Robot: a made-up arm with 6 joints.
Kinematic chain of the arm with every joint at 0, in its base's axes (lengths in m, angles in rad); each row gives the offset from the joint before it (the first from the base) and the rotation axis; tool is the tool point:
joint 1: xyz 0 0 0.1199 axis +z
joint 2: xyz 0 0.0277 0 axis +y
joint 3: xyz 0 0 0.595 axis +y
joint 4: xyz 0 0 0.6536 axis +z
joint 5: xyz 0 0 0 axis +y
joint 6: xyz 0 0 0.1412 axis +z
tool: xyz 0 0 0
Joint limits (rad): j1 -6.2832..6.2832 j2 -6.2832..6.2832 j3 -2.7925..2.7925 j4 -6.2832..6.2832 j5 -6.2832..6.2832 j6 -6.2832..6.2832
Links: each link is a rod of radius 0.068 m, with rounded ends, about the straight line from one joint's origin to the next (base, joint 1, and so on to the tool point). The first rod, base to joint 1, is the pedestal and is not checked.
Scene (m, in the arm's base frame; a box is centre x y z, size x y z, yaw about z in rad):
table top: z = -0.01
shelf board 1: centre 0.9 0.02 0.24 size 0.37 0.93 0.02 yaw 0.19
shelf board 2: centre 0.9 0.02 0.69 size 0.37 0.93 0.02 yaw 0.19
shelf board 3: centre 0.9 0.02 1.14 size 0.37 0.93 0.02 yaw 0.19
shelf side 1: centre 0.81 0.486 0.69 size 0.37 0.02 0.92 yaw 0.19
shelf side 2: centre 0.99 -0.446 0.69 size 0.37 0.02 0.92 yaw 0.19
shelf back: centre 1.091 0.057 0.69 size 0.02 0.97 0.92 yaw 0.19
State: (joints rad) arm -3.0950 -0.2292 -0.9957 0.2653 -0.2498 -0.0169
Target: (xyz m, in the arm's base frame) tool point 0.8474 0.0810 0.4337
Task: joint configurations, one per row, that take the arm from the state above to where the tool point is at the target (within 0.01 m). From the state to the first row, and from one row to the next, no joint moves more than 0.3 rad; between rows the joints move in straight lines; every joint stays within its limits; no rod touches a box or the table.
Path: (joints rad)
1: -3.1330 -0.0275 -1.1750 0.2593 -0.3084 -0.0169
2: -3.1711 0.1742 -1.3543 0.2533 -0.3670 -0.0169
3: -3.2091 0.3759 -1.5335 0.2474 -0.4257 -0.0169
4: -3.1688 0.3669 -1.7364 0.2464 -0.4842 -0.0169
5: -3.1285 0.3580 -1.9392 0.2454 -0.5427 -0.0169
6: -3.0881 0.3490 -2.1421 0.2445 -0.6012 -0.0169
7: -3.0595 0.0779 -1.9007 0.2519 -0.5067 -0.0169
8: -3.0308 -0.1932 -1.6593 0.2593 -0.4121 -0.0169

